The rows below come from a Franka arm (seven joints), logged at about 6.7 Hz.
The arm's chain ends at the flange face. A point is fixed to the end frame.
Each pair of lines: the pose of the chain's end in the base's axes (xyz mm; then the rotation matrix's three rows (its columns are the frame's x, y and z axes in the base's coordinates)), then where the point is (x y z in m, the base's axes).
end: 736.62 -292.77 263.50; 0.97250 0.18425 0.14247; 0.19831 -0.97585 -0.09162; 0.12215 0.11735 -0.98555
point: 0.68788 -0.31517 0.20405
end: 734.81 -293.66 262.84; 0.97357 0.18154 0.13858; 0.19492 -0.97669 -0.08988; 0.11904 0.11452 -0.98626
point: 0.68578 -0.31577 0.20352
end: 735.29 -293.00 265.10; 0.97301 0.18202 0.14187; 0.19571 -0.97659 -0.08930; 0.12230 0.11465 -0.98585
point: 0.68648 -0.31512 0.20561
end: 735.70 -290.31 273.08; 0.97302 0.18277 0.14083; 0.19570 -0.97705 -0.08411; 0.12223 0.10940 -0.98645
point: 0.68684 -0.31216 0.21353
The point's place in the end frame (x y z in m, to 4 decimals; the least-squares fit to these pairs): -0.0591 0.0059 0.0537
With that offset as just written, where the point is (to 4 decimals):
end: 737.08 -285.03 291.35; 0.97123 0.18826 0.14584; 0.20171 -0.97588 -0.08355; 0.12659 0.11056 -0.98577
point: 0.6886 -0.3072 0.2316
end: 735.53 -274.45 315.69; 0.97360 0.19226 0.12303; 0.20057 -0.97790 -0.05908; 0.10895 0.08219 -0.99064
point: 0.6857 -0.2952 0.2565
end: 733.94 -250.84 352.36; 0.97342 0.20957 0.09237; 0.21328 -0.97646 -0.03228; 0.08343 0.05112 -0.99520
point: 0.6826 -0.2709 0.2943
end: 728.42 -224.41 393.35; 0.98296 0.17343 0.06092; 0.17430 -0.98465 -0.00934; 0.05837 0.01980 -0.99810
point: 0.6746 -0.2410 0.3364
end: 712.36 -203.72 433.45; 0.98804 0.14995 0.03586; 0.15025 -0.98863 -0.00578; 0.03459 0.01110 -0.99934
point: 0.6568 -0.2187 0.3778
